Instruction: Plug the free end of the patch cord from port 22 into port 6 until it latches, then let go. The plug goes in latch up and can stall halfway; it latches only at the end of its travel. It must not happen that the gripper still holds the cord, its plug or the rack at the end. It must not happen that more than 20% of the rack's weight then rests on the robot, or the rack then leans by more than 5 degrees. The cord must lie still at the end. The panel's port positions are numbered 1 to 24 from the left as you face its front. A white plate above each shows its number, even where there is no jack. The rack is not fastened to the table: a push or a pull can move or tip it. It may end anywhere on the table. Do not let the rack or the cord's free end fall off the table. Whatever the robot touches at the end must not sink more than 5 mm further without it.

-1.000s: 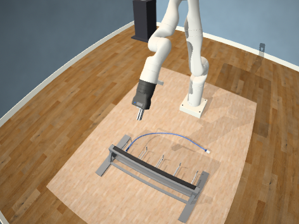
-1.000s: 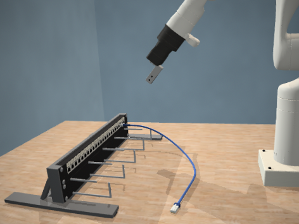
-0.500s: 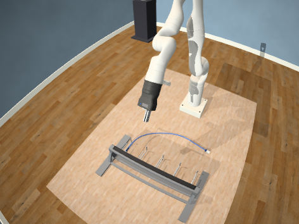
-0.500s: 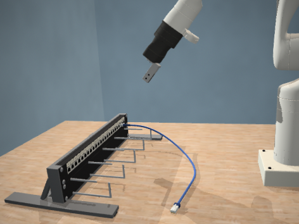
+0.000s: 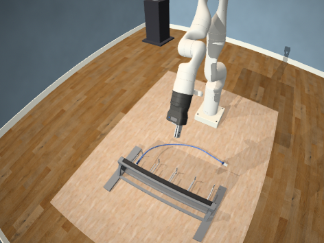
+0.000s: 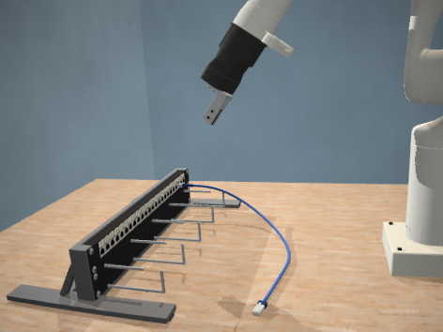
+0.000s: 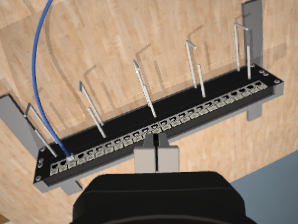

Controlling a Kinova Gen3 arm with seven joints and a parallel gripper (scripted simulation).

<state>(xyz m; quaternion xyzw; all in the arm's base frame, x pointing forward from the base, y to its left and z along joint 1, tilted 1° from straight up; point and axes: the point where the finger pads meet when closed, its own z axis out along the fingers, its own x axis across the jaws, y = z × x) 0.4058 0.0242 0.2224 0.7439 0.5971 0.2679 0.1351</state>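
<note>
Right now the white plug is 14 cm behind my hand, 22 cm to the left of it and 26 cm below it.
</note>
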